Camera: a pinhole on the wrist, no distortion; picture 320 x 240 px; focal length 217.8 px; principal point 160.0 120.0 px. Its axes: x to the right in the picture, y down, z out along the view. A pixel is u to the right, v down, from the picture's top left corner.
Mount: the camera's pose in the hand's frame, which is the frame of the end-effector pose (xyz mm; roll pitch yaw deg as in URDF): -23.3 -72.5 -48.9 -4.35 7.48 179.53
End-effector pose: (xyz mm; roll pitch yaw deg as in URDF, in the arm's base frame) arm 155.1 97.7 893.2 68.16 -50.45 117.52
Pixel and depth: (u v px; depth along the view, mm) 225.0 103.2 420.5
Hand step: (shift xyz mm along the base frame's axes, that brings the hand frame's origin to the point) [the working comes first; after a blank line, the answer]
In the camera's frame: 125.5 -32.4 420.5

396.9 4.1 -114.3
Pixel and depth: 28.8 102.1 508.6
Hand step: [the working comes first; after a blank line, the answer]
In the camera's frame: -306.4 -41.8 508.6

411.9 265.1 240.6
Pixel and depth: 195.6 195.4 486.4
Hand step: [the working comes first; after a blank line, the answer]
In the camera's frame: 79.5 168.4 486.4

439.3 200.8 -193.8
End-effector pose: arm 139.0 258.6 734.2 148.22 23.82 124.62
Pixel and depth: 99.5 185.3 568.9
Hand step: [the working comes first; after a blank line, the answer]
In the camera's frame: -158.0 170.6 568.9

130.9 -135.0 -567.4
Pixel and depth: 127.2 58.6 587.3
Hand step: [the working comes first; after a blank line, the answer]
In the camera's frame: -88.4 -165.6 587.3

383.5 31.4 -404.0
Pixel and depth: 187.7 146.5 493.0
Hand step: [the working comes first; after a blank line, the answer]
In the camera's frame: 62.7 60.0 493.0

247.8 -216.6 -352.0
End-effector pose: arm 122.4 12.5 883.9 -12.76 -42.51 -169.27
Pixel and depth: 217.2 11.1 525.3
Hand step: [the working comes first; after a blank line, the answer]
In the camera's frame: 138.0 -262.6 525.3

496.4 -162.2 160.1
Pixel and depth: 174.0 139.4 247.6
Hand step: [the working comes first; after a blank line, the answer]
In the camera's frame: 15.9 22.1 247.6

180.0 103.0 108.3
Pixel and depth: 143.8 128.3 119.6
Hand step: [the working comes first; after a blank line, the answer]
In the camera's frame: -8.9 4.6 119.6

67.1 82.4 44.1
